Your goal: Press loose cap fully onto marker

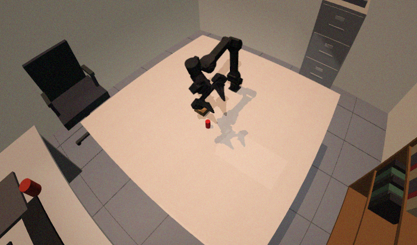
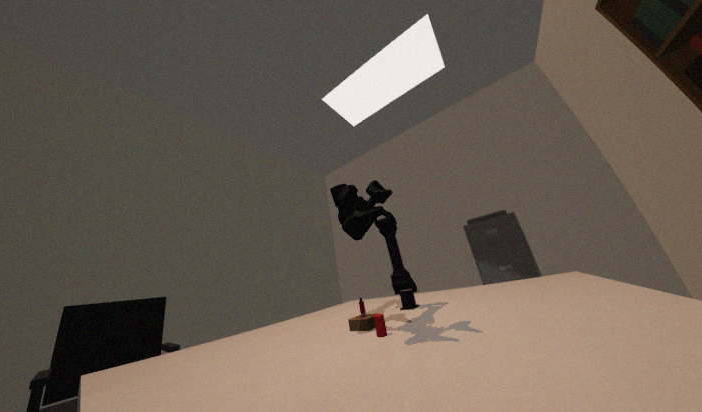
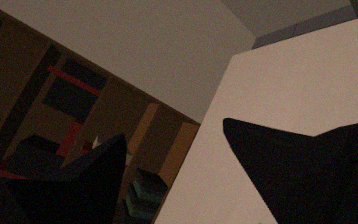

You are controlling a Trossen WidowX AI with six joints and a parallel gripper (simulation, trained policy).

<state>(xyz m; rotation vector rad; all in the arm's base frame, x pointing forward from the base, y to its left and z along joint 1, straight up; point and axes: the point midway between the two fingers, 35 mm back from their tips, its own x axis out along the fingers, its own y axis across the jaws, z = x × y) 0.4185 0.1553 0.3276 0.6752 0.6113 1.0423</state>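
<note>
My gripper tip is 30 cm above the red cap, 13 cm to the left of it and 8 cm past it. The rest, counted from my gripper tip: tan holder block (31 cm below, 23 cm to the right, 15 cm behind); marker (26 cm below, 23 cm to the right, 15 cm behind).
</note>
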